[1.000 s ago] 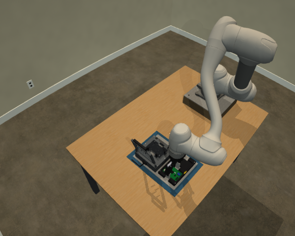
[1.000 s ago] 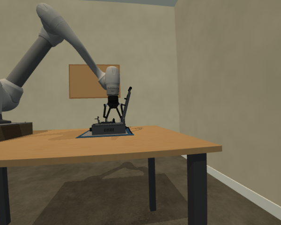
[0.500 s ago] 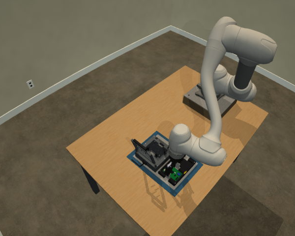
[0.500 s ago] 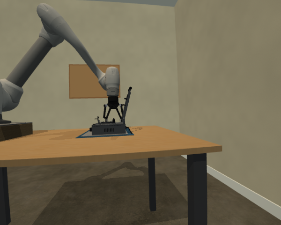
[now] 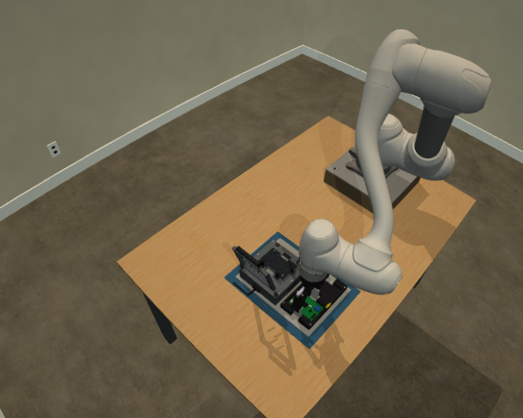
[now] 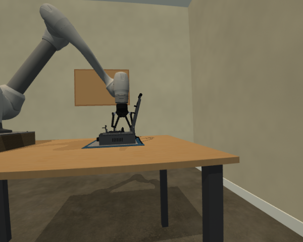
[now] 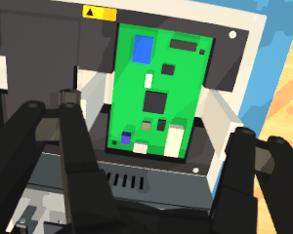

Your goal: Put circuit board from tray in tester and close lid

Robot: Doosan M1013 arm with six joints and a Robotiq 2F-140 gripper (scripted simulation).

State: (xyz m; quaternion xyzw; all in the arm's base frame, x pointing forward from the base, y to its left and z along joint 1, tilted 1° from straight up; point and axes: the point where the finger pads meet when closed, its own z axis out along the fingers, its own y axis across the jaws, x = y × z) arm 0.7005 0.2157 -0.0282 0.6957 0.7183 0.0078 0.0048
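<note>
My gripper is now 2 cm above the green circuit board. Also, from my hand: tester: 13 cm to the right, 7 cm above; then latch hook: 12 cm to the right, 10 cm behind, 5 cm above; then tester lid: 17 cm to the right, 14 cm above, 9 cm ahead.
</note>
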